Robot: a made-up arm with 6 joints.
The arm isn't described. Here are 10 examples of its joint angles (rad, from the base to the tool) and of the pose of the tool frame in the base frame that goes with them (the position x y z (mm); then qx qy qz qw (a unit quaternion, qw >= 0)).
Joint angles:
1: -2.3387 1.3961 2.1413 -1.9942 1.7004 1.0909
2: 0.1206 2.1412 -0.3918 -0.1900 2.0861 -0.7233
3: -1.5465 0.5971 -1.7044 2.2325 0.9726 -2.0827
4: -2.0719 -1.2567 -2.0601 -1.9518 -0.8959 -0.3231
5: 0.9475 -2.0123 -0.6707 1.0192 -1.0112 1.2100
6: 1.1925 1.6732 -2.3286 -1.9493 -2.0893 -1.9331
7: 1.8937 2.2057 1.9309 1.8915 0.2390 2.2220
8: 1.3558 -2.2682 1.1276 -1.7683 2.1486 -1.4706
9: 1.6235 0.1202 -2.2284 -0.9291 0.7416 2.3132
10: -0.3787 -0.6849 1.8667 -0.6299 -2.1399 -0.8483
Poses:
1: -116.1 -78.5 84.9 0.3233 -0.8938 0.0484 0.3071
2: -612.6 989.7 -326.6 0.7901 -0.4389 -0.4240 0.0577
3: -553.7 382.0 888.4 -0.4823 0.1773 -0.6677 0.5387
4: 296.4 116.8 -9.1 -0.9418 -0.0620 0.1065 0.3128
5: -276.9 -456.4 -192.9 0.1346 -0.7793 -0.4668 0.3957
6: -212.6 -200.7 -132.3 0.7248 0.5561 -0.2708 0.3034
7: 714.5 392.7 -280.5 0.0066 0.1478 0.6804 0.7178
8: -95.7 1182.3 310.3 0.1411 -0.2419 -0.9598 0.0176
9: 329.2 310.9 -281.0 -0.0007 -0.0768 0.9033 0.4221
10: 414.2 -19.5 380.9 -0.0234 0.6719 0.5695 0.4730
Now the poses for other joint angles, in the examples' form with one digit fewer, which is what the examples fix.
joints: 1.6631 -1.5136 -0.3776 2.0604 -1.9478 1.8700
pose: 304 -346 355 0.044 -0.761 0.408 0.502
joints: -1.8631 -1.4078 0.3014 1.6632 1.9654 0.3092
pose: 62 454 202 -0.698 0.393 0.351 0.485
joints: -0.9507 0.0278 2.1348 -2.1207 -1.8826 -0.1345
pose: 201 228 158 0.289 -0.280 -0.882 0.244
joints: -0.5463 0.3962 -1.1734 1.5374 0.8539 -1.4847
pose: -416 827 586 0.150 0.092 -0.979 0.101
